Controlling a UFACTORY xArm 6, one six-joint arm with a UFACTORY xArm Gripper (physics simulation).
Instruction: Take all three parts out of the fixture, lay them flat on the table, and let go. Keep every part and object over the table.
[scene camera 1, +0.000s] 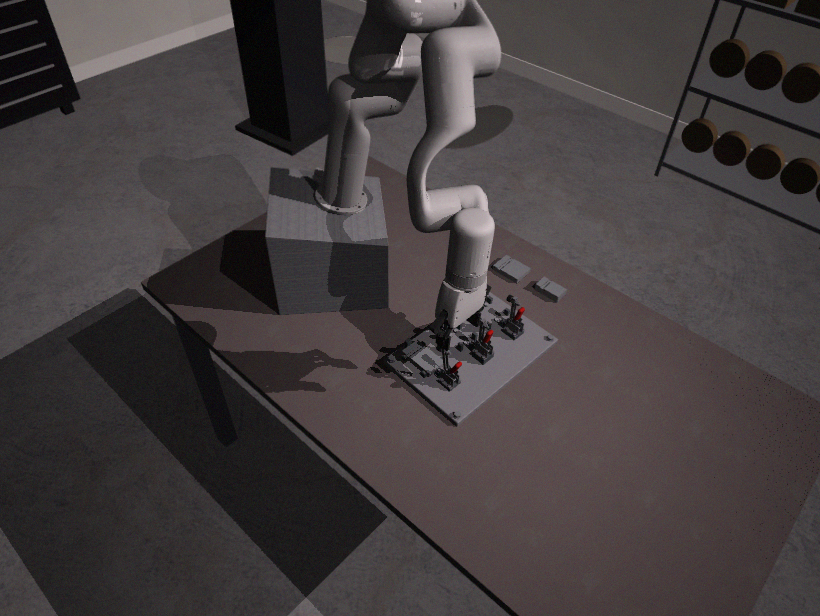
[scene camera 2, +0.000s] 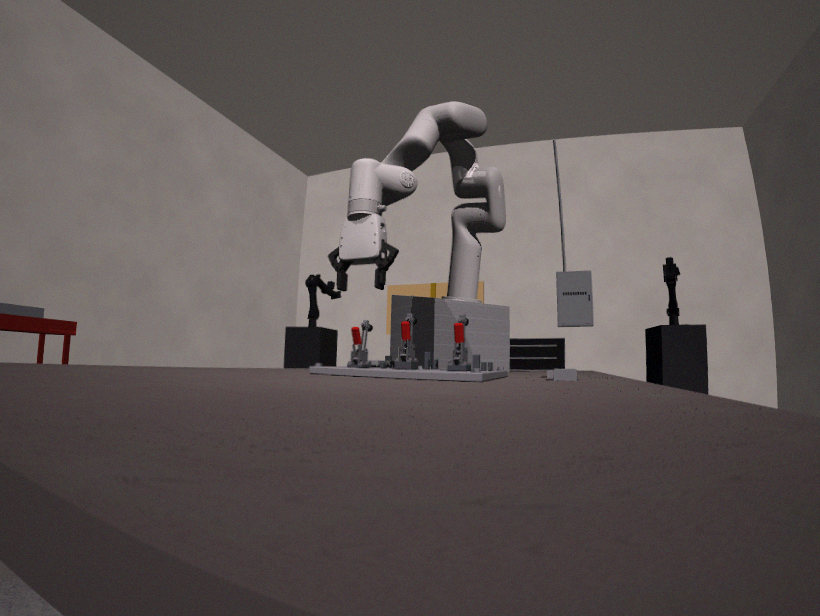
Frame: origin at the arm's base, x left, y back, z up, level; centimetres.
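Where they show: gripper, fingertip midpoint: (scene camera 1: 457, 334) (scene camera 2: 360, 289); arm's base at its link origin: (scene camera 1: 340, 199) (scene camera 2: 461, 301).
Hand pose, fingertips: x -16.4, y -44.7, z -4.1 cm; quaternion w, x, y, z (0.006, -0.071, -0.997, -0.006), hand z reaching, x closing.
Note:
Each offset is from my fingertips to the top centre of the thing.
The fixture's grey plate (scene camera 1: 493, 381) (scene camera 2: 424, 375) lies on the table with three toggle clamps; their red handles {dx -0.1, dy -0.6, dz -8.1 cm} (scene camera 1: 457, 366) {dx +10.8, dy -2.2, dz -7.0 cm} (scene camera 1: 489, 336) {dx +21.6, dy -4.2, dz -7.5 cm} (scene camera 1: 519, 313) (scene camera 2: 356, 336) (scene camera 2: 405, 331) (scene camera 2: 458, 332) point up. One grey part {dx +1.6, dy +8.9, dz -14.9 cm} (scene camera 1: 414, 349) appears to lie in the fixture at its left end, partly in shadow. Two grey parts, one larger {dx +42.2, dy +8.7, dz -16.5 cm} (scene camera 1: 511, 268) and one smaller {dx +41.2, dy -3.4, dz -16.0 cm} (scene camera 1: 550, 289), lie flat on the table behind the fixture, apart from each other. My gripper (scene camera 1: 443, 339) (scene camera 2: 361, 286) is open and empty, pointing down, well above the fixture's left end. The arm hides some of the fixture in scene camera 1.
The robot's grey base block (scene camera 1: 328, 271) (scene camera 2: 473, 331) stands on the table behind the fixture. The table edge (scene camera 1: 344, 470) runs along the left in scene camera 1. A shelf rack (scene camera 1: 674, 129) and a dark pillar (scene camera 1: 301, 72) stand on the floor beyond the table.

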